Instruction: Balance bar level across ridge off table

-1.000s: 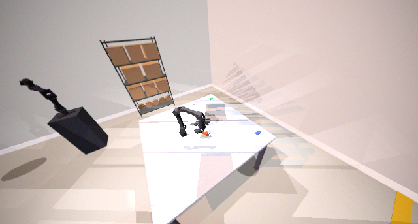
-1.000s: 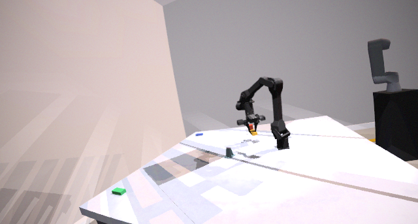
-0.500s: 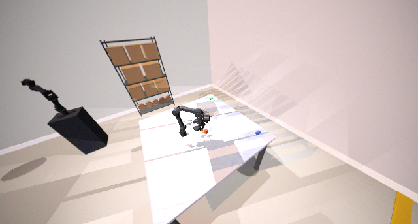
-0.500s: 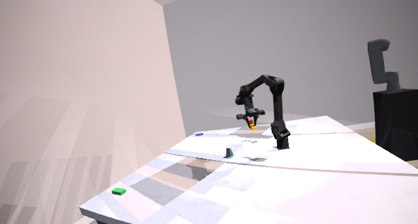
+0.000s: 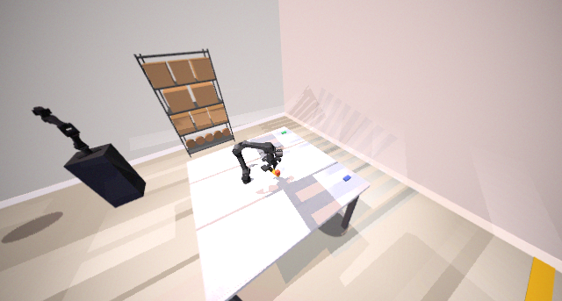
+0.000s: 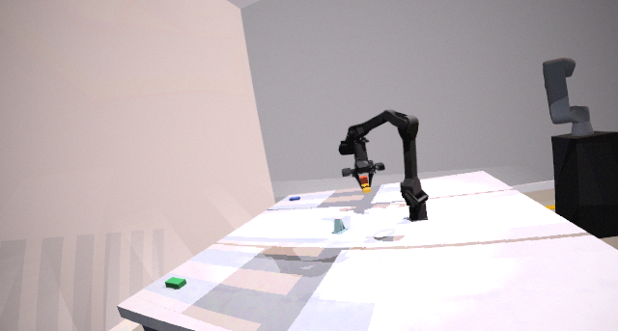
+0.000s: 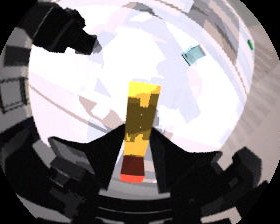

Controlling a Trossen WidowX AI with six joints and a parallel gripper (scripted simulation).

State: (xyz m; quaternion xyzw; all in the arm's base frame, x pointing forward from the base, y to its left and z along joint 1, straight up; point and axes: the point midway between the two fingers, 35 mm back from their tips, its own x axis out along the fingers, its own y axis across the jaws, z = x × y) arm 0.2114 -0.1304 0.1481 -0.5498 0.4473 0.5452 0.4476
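Now: gripper tip 10 mm short of the bar, 40 mm to the left of it and 10 mm below it. The rest, counted from my gripper tip: blue block (530 mm ahead, 370 mm to the right, 110 mm below); green block (530 mm ahead, 630 mm to the left, 110 mm below).
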